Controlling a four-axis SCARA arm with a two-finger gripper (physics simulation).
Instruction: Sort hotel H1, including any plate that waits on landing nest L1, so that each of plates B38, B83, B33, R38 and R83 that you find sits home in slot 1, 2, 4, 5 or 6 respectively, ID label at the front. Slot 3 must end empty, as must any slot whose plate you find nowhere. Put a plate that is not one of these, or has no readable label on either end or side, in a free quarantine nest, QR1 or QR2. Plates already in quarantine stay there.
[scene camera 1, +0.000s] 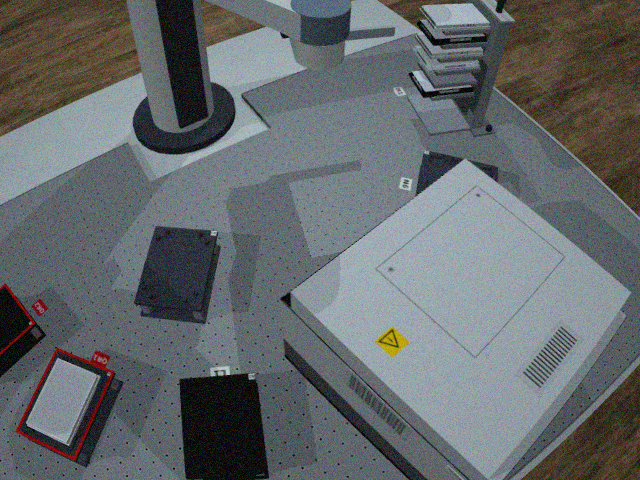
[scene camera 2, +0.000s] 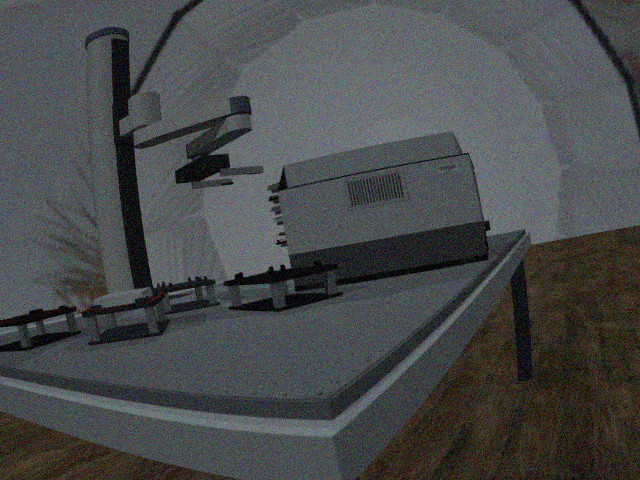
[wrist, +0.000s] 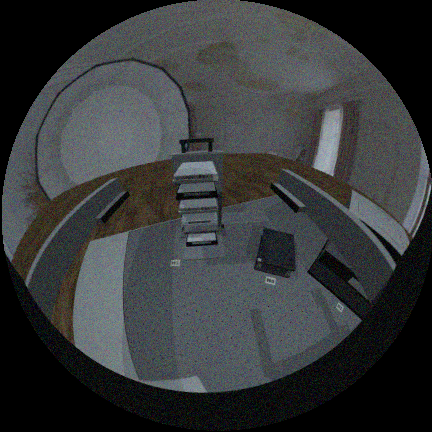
Scene:
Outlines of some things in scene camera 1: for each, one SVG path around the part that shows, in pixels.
A white plate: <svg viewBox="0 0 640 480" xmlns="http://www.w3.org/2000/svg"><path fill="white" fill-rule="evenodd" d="M57 358L26 424L28 427L70 446L97 389L101 376Z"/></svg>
A white plate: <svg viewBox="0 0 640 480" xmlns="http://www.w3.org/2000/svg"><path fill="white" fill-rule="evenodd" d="M415 35L415 39L430 59L484 54L481 47L442 50L439 45L433 46L423 32Z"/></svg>

